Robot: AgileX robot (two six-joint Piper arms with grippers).
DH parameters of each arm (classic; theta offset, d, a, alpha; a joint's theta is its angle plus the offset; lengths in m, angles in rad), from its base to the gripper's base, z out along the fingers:
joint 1: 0 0.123 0 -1.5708
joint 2: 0.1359 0 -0.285 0
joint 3: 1.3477 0 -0.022 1.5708
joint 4: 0 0.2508 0 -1.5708
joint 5: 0 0 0.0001 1.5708
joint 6: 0 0.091 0 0
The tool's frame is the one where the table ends.
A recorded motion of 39 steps. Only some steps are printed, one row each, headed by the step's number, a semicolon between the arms.
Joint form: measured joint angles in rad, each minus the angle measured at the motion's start. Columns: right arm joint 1, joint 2, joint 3, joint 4, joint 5, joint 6; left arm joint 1, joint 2, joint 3, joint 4, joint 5, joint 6.
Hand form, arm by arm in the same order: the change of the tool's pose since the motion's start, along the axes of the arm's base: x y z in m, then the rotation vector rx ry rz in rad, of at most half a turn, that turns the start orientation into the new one. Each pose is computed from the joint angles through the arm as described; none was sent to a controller.
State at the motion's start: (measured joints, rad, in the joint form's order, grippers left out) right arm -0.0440 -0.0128 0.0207 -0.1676 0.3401 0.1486; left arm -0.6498 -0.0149 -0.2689 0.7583 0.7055 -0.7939
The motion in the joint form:
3: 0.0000 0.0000 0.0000 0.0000 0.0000 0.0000; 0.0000 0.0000 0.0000 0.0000 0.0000 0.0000
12: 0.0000 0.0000 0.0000 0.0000 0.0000 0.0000; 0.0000 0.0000 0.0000 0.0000 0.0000 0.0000
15: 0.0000 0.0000 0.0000 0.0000 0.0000 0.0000; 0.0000 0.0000 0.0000 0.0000 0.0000 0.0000
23: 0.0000 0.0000 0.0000 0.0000 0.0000 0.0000; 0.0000 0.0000 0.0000 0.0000 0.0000 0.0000
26: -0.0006 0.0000 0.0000 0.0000 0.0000 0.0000; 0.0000 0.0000 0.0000 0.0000 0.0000 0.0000
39: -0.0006 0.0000 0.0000 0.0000 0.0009 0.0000; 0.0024 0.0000 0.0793 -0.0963 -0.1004 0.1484
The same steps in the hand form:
3: 0.0000 0.0000 0.0000 0.0000 0.0000 0.0000; 0.0000 0.0000 0.0000 0.0000 0.0000 0.0000
12: 0.0000 0.0000 0.0000 0.0000 0.0000 0.0000; 0.0000 0.0000 0.0000 0.0000 0.0000 0.0000
15: 0.0000 0.0000 0.0000 0.0000 0.0000 0.0000; 0.0000 0.0000 0.0000 0.0000 0.0000 0.0000
23: 0.0000 0.0000 0.0000 0.0000 0.0000 0.0000; 0.0000 0.0000 0.0000 0.0000 0.0000 0.0000
26: 0.0000 0.0000 0.0000 0.0000 0.0000 -0.0006; 0.0000 0.0000 0.0000 0.0000 0.0000 0.0000
39: 0.0000 0.0000 -0.0001 0.0001 0.0009 -0.0007; 0.0038 -0.0138 -0.0210 0.0885 0.0109 -0.1172

